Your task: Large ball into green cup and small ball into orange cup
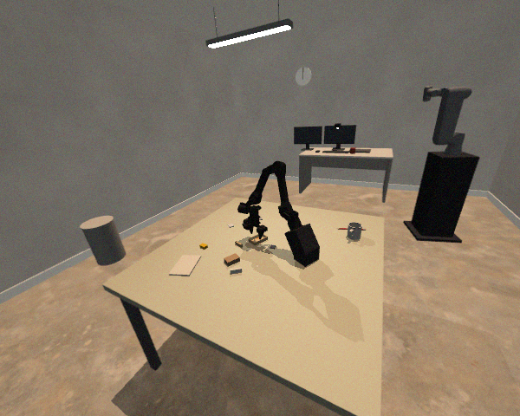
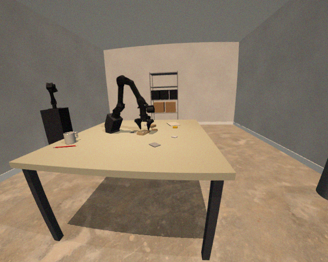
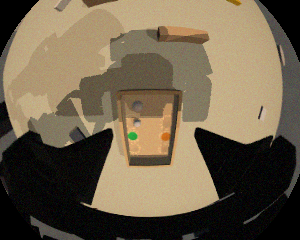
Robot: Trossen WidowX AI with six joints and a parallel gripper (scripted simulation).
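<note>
Now: hand 6 cm above the wooden puzzle, 1 cm to the left of it and 1 cm past it. The rest, counted from my hand: flat wooden piece (10 cm ahead, 6 cm to the left, 6 cm below); yellow block (32 cm ahead, 11 cm to the left, 6 cm below); brown block (23 cm to the left, 9 cm ahead, 6 cm below).
</note>
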